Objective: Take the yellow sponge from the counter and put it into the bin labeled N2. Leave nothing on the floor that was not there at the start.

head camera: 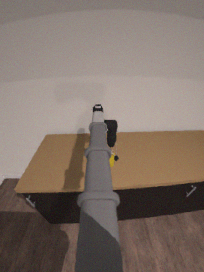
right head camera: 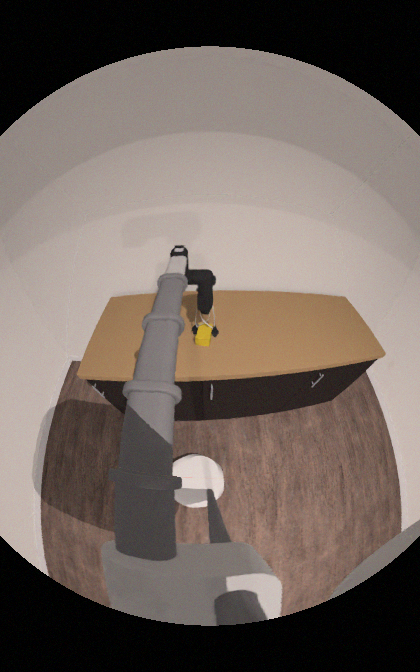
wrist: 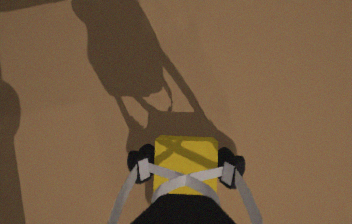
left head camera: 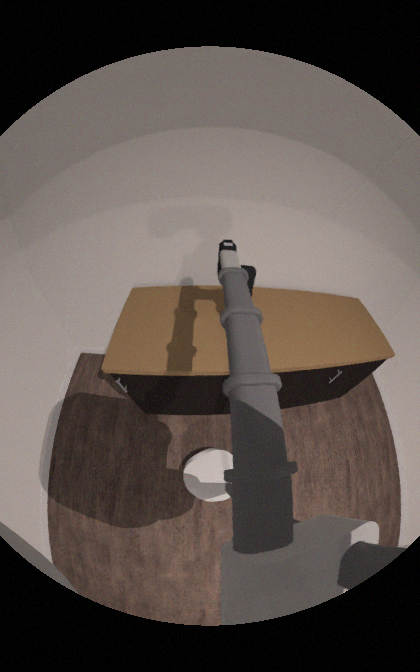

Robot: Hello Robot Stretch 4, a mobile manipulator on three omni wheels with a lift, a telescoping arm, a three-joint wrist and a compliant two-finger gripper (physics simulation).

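Places are measured from the robot's base along level axes (x right, y ahead, z up), in centimetres.
Where they show: gripper, fingertip midpoint: (wrist: 185, 158).
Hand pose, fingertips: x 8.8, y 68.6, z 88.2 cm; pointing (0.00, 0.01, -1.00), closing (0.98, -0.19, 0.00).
Observation:
After its pixels a point has its place.
The yellow sponge (head camera: 112, 160) @(x 9.8, y 63.1, z 92.8 cm) (right head camera: 203, 335) (wrist: 186, 150) @(x 9.2, y 70.3, z 92.8 cm) is on the wooden counter (head camera: 155, 157) @(x 45.8, y 69.0, z 88.2 cm) (left head camera: 315, 325) (right head camera: 295, 330) (wrist: 295, 75) @(x 23.1, y 76.3, z 88.3 cm), left of its middle in the right head view. My gripper (right head camera: 205, 331) (wrist: 185, 158) @(x 8.8, y 68.6, z 88.2 cm) points down and is shut on the sponge, with one black fingertip against each side. The sponge seems to rest on the counter top; a gap below it cannot be made out. In the left head view the arm hides the sponge and the fingers. The bin labeled N2 does not show in these views.
The telescoping arm (head camera: 100, 175) @(x 0.5, y 25.3, z 129.9 cm) (left head camera: 247, 345) (right head camera: 156, 350) reaches over the counter. Dark cabinet fronts with handles face me, and a pale wall (head camera: 150, 100) @(x 50.8, y 113.1, z 120.4 cm) stands behind. A white round object (left head camera: 207, 465) (right head camera: 207, 475) is on the wooden floor before the counter.

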